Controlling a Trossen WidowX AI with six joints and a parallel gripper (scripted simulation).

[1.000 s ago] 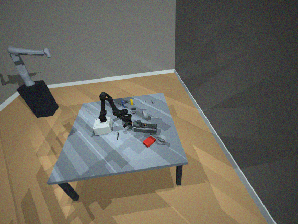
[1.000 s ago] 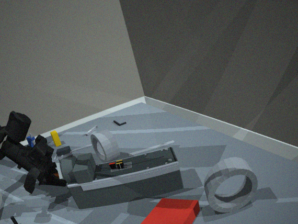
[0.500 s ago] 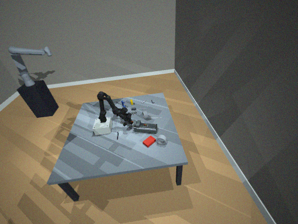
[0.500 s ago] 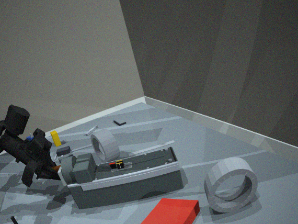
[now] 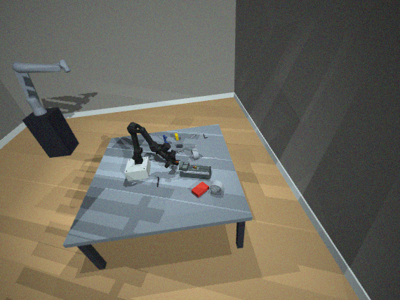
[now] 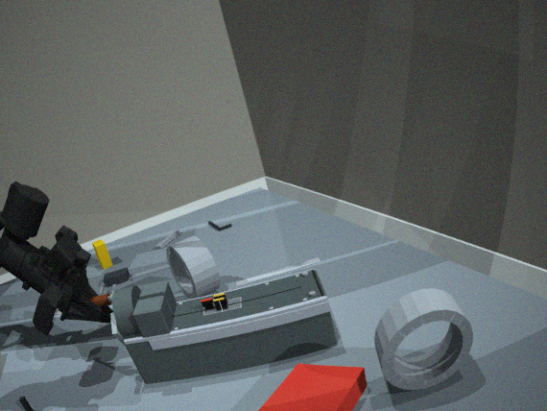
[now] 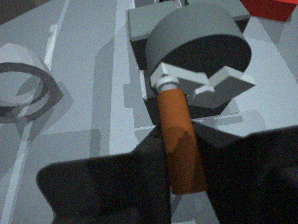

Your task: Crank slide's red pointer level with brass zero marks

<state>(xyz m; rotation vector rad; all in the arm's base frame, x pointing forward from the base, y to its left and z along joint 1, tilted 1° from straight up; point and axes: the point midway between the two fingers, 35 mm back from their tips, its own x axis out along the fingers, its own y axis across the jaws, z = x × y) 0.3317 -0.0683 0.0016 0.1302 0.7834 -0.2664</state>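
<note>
My gripper tip is now 14 cm short of the red pointer and 7 cm to the left of it. Also, from my gripper tip: brown handle 3 cm above, 2 cm behind; then yellow block 53 cm to the left, 5 cm below, 3 cm behind; then blue clamp 48 cm to the left, 15 cm behind, 3 cm below.
</note>
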